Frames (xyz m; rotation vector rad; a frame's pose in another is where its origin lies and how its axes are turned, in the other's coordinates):
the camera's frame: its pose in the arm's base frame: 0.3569 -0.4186 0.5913 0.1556 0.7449 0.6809
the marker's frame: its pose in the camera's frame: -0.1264 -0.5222 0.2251 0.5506 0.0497 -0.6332
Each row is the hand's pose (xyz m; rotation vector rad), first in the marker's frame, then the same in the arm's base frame.
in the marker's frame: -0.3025 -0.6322 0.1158 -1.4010 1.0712 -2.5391
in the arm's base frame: 0.4482 -1.5247 0.7820 2.1840 -1.4498 1.3081
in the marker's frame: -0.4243 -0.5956 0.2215 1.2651 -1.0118 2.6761
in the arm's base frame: 0.4697 -1.5377 0.9454 2.0932 -1.3360 1.4443
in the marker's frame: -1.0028 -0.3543 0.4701 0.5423 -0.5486 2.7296
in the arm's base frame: 0.3956 -1.4411 1.6087 1.6753 -0.7736 1.8957
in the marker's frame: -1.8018 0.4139 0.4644 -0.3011 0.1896 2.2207
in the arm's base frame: 0.1462 -0.7740 2.4579 0.9676 0.2686 2.0427
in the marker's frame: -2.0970 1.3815 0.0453 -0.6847 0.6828 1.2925
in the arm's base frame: -0.0758 0.2619 2.7348 0.3418 1.1680 1.5446
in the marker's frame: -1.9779 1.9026 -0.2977 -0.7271 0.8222 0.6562
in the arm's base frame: -0.1256 0.8798 2.5964 0.0400 1.5392 1.0179
